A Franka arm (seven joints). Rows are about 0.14 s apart.
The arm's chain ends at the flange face. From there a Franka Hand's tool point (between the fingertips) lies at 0.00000 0.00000 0.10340 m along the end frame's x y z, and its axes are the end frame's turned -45 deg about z.
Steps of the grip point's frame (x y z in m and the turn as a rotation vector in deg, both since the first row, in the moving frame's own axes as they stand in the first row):
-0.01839 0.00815 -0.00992 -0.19 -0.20 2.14
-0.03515 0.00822 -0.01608 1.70 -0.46 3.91
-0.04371 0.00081 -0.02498 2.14 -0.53 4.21
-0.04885 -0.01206 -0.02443 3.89 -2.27 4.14
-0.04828 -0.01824 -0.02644 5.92 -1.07 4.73
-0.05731 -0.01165 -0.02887 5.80 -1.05 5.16
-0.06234 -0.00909 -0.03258 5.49 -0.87 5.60
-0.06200 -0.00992 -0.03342 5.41 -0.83 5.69
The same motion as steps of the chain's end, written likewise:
-0.00722 0.01827 -0.00992 -0.28 -0.01 2.14
-0.01634 0.03234 -0.01603 0.88 -1.53 3.91
-0.02701 0.03366 -0.02490 1.14 -1.89 4.21
-0.03530 0.02836 -0.02411 1.15 -4.36 4.14
-0.03840 0.02778 -0.02587 3.43 -4.94 4.73
-0.04032 0.03872 -0.02832 3.36 -4.84 5.16
-0.04271 0.04393 -0.03209 3.27 -4.50 5.60
-0.04321 0.04305 -0.03295 3.24 -4.41 5.69

